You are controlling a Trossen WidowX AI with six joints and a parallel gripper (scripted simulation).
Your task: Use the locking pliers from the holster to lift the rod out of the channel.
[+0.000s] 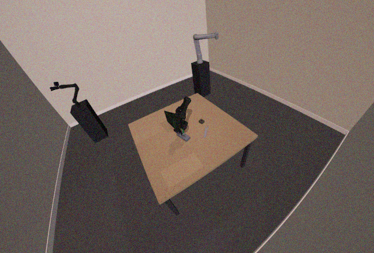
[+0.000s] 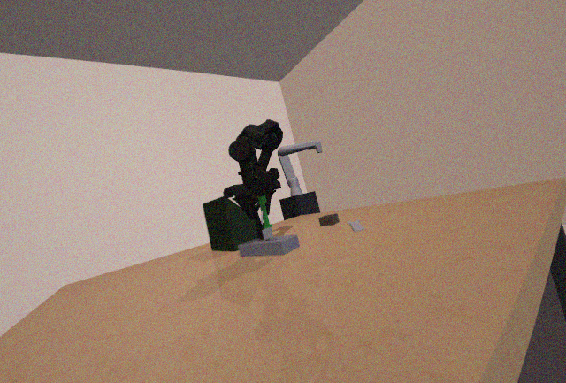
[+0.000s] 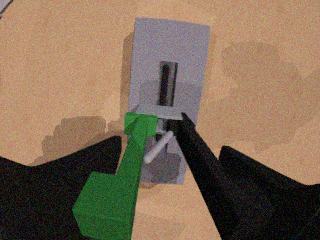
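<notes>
Now: gripper tip 2 cm to the left of the dark handle. From my gripper tip the other things lie so: grey channel block: 8 cm below; grey piece: 10 cm ahead, 29 cm to the left, 10 cm below; dark rod: 1 cm to the left, 9 cm below.
</notes>
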